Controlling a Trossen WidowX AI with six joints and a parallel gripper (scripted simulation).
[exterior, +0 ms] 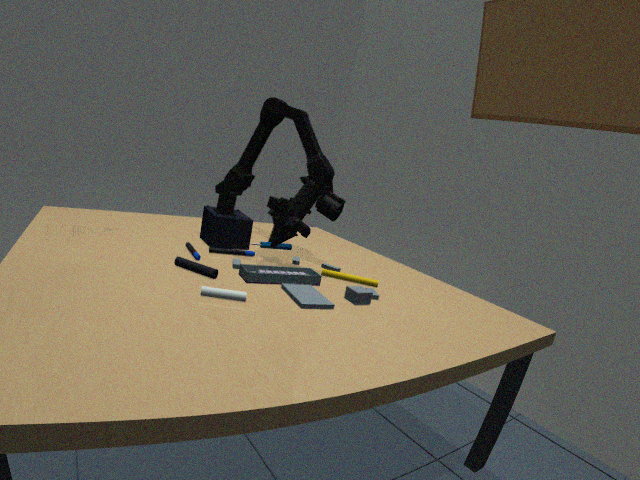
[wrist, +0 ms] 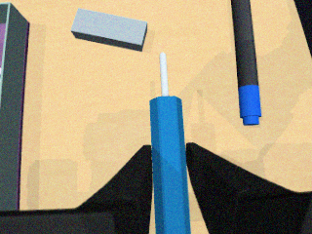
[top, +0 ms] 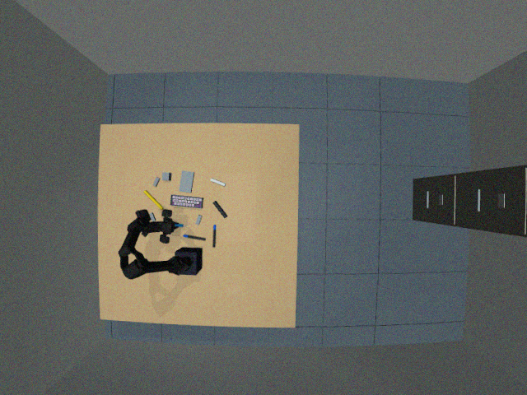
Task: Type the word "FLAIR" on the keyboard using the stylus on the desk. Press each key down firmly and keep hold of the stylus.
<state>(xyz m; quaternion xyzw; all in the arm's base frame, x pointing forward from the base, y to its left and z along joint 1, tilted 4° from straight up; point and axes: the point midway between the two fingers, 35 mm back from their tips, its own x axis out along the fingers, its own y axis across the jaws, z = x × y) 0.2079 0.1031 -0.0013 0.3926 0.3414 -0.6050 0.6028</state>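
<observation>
My gripper tip is now 10 mm to the left of the blue stylus. Round my gripper tip: black cylinder 240 mm to the right, 110 mm ahead, 40 mm below; yellow cylinder 190 mm to the left, 140 mm ahead, 40 mm below; small grey block 100 mm to the right, 50 mm below, 30 mm ahead.
</observation>
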